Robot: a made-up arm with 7 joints.
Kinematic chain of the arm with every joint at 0, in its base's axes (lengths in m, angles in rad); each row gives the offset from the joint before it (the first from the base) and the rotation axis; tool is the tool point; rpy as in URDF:
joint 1: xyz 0 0 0.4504 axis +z
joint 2: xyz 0 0 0 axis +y
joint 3: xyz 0 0 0.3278 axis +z
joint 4: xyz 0.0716 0 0 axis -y
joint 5: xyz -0.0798 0 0.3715 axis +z
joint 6: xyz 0 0 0 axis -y
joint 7: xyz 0.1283 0 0 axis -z
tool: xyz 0 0 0 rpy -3.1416 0 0
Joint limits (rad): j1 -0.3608..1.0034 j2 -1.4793..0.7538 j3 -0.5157..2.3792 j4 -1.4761..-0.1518 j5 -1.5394..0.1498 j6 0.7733..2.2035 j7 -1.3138..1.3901
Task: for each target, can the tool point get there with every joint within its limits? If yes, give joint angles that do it. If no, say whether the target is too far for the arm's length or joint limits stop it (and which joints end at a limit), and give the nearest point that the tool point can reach.
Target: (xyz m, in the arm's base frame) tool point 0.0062 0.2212 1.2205
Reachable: yes | joints 0.3662 -0.4067 0.3824 -0.9921 -1.2994 1.9590 -0.9367
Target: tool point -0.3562 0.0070 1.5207
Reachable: no: too far | nearest point -0.2664 0.0052 1.2510 | short by 0.284 m
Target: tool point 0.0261 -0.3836 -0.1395
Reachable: no: joint limits stop it (at a limit: joint 1, joint 2, joint 3, joint 4, joint 5, joint 6) | nearest point -0.5312 -0.2459 0.0533 | short by 0.606 m
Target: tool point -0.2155 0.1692 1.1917
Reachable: yes | joints 0.3311 -0.7859 0.4478 -1.1433 -0.7800 1.8614 -0.8220
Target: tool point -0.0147 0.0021 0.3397
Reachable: no: joint limits stop it (at a limit: joint 2, joint 3, joint 4, joint 5, joint 6) | nearest point -0.5272 0.0753 0.0910 | short by 0.574 m
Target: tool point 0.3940 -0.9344 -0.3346
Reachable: no: too far | nearest point 0.4561 -0.4720 0.4060 | short by 0.875 m
